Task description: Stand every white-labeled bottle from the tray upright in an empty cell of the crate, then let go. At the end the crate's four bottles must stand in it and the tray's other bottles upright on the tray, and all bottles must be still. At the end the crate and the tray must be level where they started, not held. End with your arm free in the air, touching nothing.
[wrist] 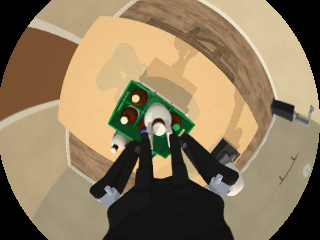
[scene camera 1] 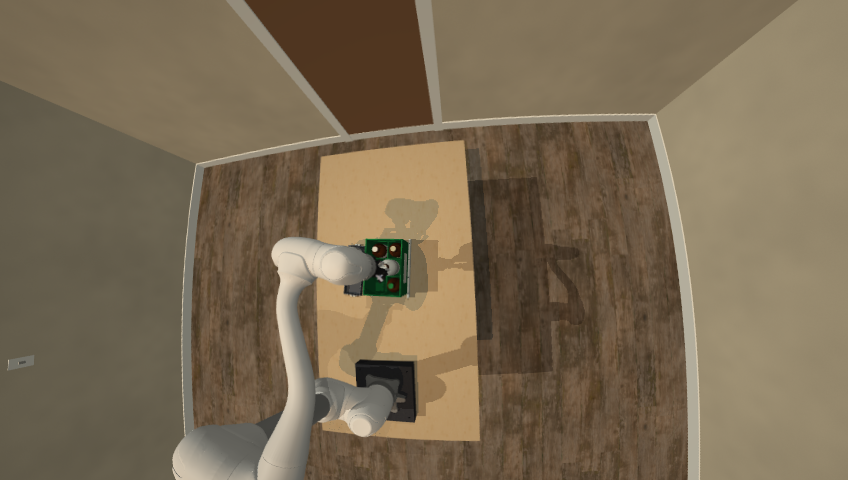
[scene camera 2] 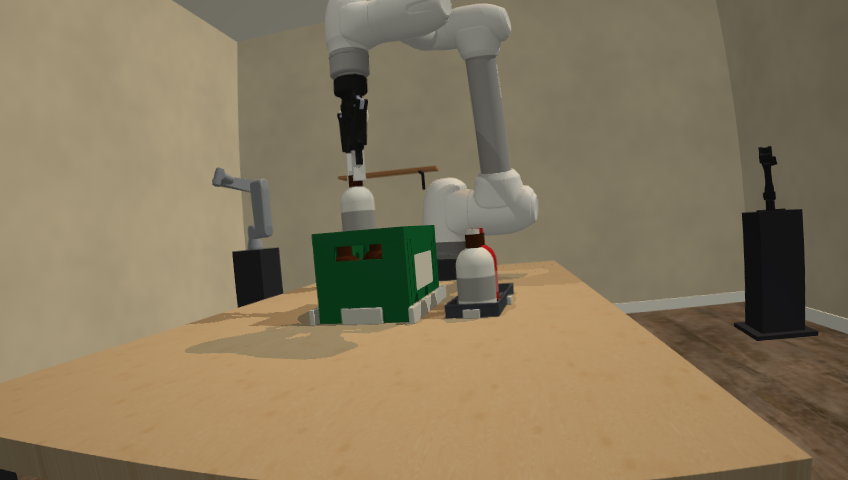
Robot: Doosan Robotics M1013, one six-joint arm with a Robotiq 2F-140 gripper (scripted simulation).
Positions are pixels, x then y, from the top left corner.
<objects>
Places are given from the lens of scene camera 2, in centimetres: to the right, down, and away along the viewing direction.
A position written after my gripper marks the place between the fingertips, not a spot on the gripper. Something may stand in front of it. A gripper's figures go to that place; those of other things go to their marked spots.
my gripper (scene camera 2: 356, 181): -15, -13, 102
white-labeled bottle (scene camera 2: 357, 203): -14, -8, 99
green crate (scene camera 2: 408, 271): -3, 6, 87
dark tray (scene camera 2: 452, 309): 5, 13, 87
white-labeled bottle (scene camera 2: 475, 271): 9, 6, 87
</objects>
